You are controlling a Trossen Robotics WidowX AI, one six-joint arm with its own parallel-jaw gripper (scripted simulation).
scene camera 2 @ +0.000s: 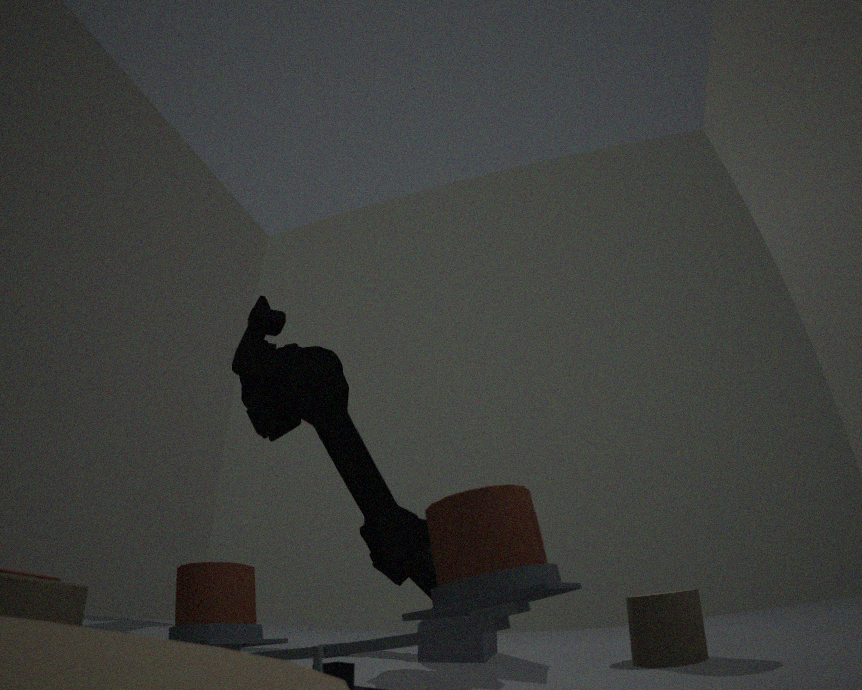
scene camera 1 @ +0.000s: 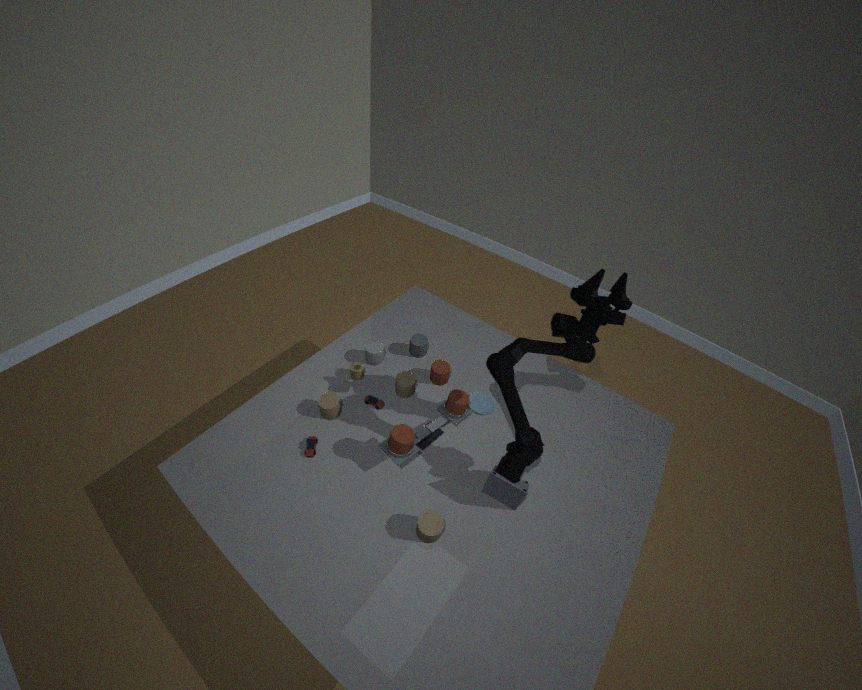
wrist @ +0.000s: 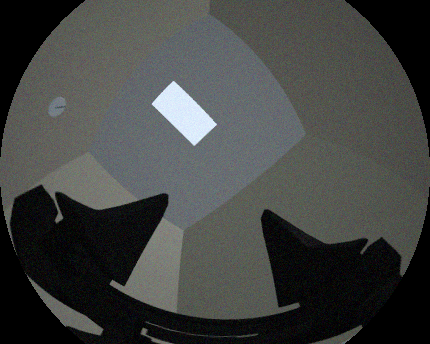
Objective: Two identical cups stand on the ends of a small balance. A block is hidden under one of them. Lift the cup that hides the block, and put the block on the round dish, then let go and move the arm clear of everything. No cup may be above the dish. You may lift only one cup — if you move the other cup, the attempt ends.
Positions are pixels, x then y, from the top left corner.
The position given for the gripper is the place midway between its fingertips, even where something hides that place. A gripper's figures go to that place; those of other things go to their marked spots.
The gripper (scene camera 2: 257, 309) is 98 cm from the lens. A balance (scene camera 2: 489, 599) is 27 cm from the lens.
